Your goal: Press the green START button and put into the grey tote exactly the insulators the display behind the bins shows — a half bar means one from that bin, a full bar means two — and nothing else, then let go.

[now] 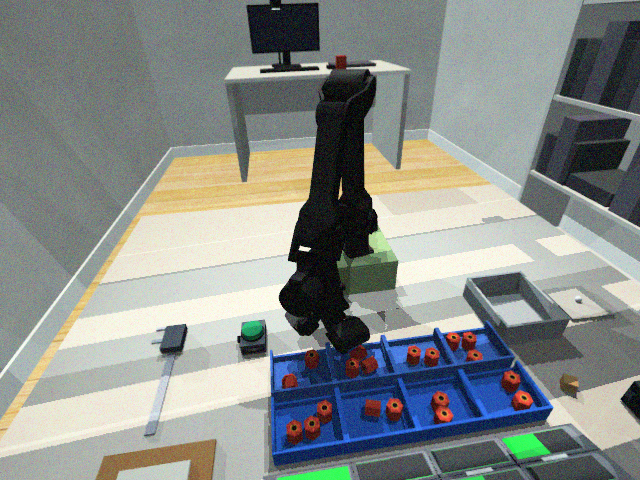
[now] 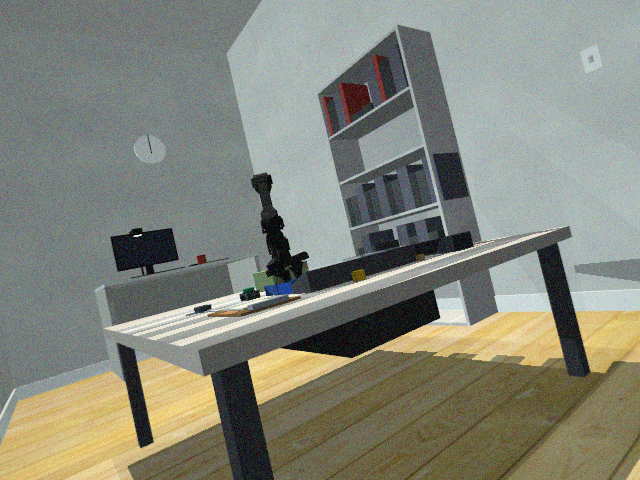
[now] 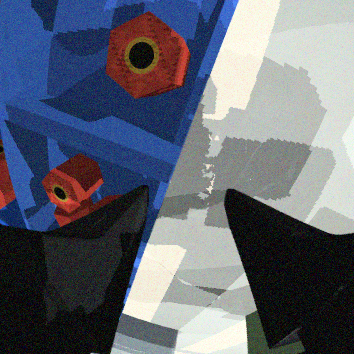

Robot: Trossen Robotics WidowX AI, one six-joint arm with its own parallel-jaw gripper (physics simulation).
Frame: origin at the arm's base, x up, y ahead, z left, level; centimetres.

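Seen in the pictures: gripper, fingertip midpoint: (image 3: 187, 194); arm's base, origin of the base link: (image 1: 356, 248).
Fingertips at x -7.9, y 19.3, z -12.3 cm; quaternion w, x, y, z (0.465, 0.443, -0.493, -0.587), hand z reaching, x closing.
Observation:
Offsets run from my fingertips to a thing's top centre. "pt": to the spot under its first point.
The blue bins (image 1: 408, 436) (image 2: 279, 287) stand in two rows of four, with red hexagonal insulators (image 1: 393, 409) (image 3: 142, 55) in every bin. My gripper (image 1: 325, 339) (image 3: 187, 194) is part open and empty, above the back wall near the two left back bins; another insulator {dx +2.5, dy +6.5, dz -0.2 cm} (image 3: 72, 182) shows beside one finger. The green START button {dx +3.6, dy -7.6, dz -15.5 cm} (image 1: 252, 329) (image 2: 248, 290) is left of the bins. The grey tote {dx +4.9, dy +5.1, dz +37.2 cm} (image 1: 542, 331), back right, shows a bare floor. The display {pt dx +4.2, dy +24.4, dz -2.1 cm} (image 1: 395, 467) is cut off by the frame: a wide green bar at left, a half bar at right and part of another show.
A green block (image 1: 379, 273) is by the arm's base. A dark plug-like object {pt dx +1.5, dy -12.4, dz -30.6 cm} (image 1: 174, 338) and a thin strip {pt dx -0.1, dy -0.8, dz -33.1 cm} (image 1: 161, 397) lie left of the button. A wooden frame {pt dx +0.1, dy +12.9, dz -26.3 cm} (image 1: 206, 462) is front left. A knobbed pale plate {dx +0.3, dy +7.9, dz +53.8 cm} (image 1: 563, 307) and a small brown block {dx +1.5, dy +22.1, dz +33.4 cm} (image 1: 569, 382) are at right.

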